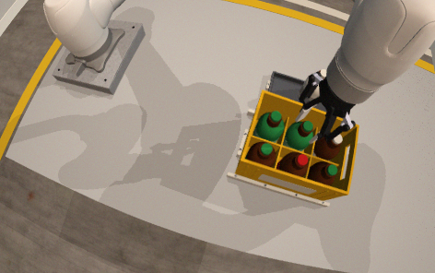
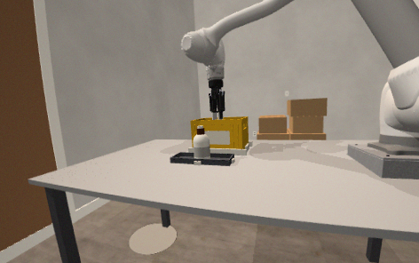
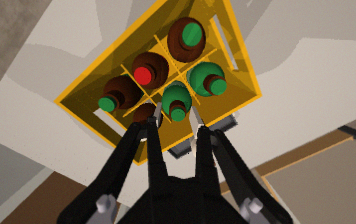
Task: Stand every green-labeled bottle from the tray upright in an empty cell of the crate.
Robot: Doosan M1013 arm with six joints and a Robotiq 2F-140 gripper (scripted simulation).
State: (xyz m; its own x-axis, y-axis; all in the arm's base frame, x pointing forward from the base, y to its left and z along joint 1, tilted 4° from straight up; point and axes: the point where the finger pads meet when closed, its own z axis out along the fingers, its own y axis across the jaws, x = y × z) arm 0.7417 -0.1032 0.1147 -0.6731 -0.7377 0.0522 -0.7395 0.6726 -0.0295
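Right now my hand is 9 cm above the yellow crate and 4 cm to the left of it. Also, from my hand: red-capped bottle (9 cm below, 8 cm to the right); brown bottle (9 cm below, 8 cm ahead); white-labeled bottle (18 cm to the left, 9 cm below, 2 cm ahead).
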